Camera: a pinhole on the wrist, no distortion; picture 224 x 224 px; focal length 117.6 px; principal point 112.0 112.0 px. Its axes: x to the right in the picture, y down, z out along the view. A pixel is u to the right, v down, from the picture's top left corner.
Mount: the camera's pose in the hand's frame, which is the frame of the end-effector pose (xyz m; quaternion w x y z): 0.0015 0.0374 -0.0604 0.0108 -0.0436 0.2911 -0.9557
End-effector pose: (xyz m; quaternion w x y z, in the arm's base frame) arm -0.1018 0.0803 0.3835 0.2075 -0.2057 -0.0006 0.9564
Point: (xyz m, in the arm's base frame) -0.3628 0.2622 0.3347
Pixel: outside the picture
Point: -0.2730 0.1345 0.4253
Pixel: 19.7 57.7
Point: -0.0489 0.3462 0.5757
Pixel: 127.3 153.6
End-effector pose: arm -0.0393 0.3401 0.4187 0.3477 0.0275 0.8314 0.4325
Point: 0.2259 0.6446 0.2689
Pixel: 126.8 41.2
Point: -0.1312 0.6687 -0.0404
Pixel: 11.0 84.3
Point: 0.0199 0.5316 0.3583
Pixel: 91.7 18.7
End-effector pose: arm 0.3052 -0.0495 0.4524 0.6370 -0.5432 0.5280 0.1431
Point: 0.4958 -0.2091 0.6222
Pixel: outside the picture
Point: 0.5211 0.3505 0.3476
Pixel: 118.7 31.8
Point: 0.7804 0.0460 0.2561
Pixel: 50.3 107.1
